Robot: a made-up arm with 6 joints.
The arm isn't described. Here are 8 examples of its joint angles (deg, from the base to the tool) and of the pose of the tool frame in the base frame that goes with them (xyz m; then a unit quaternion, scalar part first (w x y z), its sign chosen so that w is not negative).
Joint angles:
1: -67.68 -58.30 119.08 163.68 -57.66 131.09
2: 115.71 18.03 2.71 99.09 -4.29 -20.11
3: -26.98 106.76 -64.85 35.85 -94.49 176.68
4: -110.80 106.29 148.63 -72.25 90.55 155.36
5: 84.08 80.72 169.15 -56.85 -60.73 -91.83
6: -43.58 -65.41 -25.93 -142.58 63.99 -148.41
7: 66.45 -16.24 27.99 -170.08 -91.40 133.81
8: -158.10 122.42 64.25 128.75 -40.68 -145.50
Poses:
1: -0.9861 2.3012 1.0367 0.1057 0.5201 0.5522 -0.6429
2: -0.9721 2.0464 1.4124 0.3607 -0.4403 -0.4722 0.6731
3: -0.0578 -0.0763 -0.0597 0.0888 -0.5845 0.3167 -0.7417
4: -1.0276 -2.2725 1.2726 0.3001 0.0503 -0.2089 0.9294
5: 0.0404 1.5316 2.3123 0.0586 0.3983 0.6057 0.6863
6: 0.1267 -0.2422 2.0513 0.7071 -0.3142 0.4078 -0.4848
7: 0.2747 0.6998 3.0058 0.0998 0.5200 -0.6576 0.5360
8: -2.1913 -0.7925 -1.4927 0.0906 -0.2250 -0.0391 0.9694
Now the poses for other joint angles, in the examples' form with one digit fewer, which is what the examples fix.
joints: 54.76 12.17 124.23 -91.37 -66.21 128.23
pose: -0.234 -0.076 3.211 0.227 -0.159 -0.941 0.194
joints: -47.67 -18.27 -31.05 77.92 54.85 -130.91
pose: 1.040 -0.950 1.524 0.872 0.487 0.006 0.051
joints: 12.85 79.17 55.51 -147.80 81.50 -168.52
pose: 2.845 0.562 0.109 0.560 -0.384 0.734 0.006
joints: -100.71 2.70 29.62 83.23 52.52 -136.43
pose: -0.184 -1.658 2.651 0.904 0.156 -0.252 -0.309
